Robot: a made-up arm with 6 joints. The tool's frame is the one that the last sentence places.
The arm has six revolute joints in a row. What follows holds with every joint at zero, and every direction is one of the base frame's. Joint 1 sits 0.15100 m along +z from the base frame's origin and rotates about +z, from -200.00 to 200.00 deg. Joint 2 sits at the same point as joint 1 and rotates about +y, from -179.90 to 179.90 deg. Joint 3 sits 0.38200 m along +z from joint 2 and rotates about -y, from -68.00 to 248.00 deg. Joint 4 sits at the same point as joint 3 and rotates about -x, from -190.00 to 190.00 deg. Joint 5 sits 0.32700 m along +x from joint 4 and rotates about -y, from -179.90 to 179.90 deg. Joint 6 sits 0.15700 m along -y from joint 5 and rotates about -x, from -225.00 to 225.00 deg. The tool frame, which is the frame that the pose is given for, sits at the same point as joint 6; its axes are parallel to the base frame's.
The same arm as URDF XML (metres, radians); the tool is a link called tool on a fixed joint. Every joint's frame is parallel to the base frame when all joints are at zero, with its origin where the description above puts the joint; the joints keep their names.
<robot name="arm">
  <joint name="tool_joint" type="fixed">
    <parent link="link6"/>
    <child link="tool"/>
    <origin xyz="0 0 0"/>
  </joint>
  <joint name="joint 6" type="revolute">
    <parent link="link5"/>
    <child link="link6"/>
    <origin xyz="0 -0.157 0"/>
    <axis xyz="-1 0 0"/>
    <limit lower="-3.927" upper="3.927"/>
  </joint>
  <joint name="joint 5" type="revolute">
    <parent link="link4"/>
    <child link="link5"/>
    <origin xyz="0.327 0 0"/>
    <axis xyz="0 -1 0"/>
    <limit lower="-3.1398" upper="3.1398"/>
  </joint>
  <joint name="joint 4" type="revolute">
    <parent link="link3"/>
    <child link="link4"/>
    <origin xyz="0 0 0"/>
    <axis xyz="-1 0 0"/>
    <limit lower="-3.3161" upper="3.3161"/>
  </joint>
  <joint name="joint 3" type="revolute">
    <parent link="link2"/>
    <child link="link3"/>
    <origin xyz="0 0 0.382"/>
    <axis xyz="0 -1 0"/>
    <limit lower="-1.1868" upper="4.3284"/>
  </joint>
  <joint name="joint 2" type="revolute">
    <parent link="link1"/>
    <child link="link2"/>
    <origin xyz="0 0 0"/>
    <axis xyz="0 1 0"/>
    <limit lower="-3.1398" upper="3.1398"/>
  </joint>
  <joint name="joint 1" type="revolute">
    <parent link="base_link"/>
    <child link="link1"/>
    <origin xyz="0 0 0.151"/>
    <axis xyz="0 0 1"/>
    <limit lower="-3.4907" upper="3.4907"/>
  </joint>
  <link name="base_link"/>
  <link name="link1"/>
  <link name="link2"/>
  <link name="link3"/>
  <link name="link4"/>
  <link name="link5"/>
  <link name="link6"/>
  <link name="tool"/>
</robot>

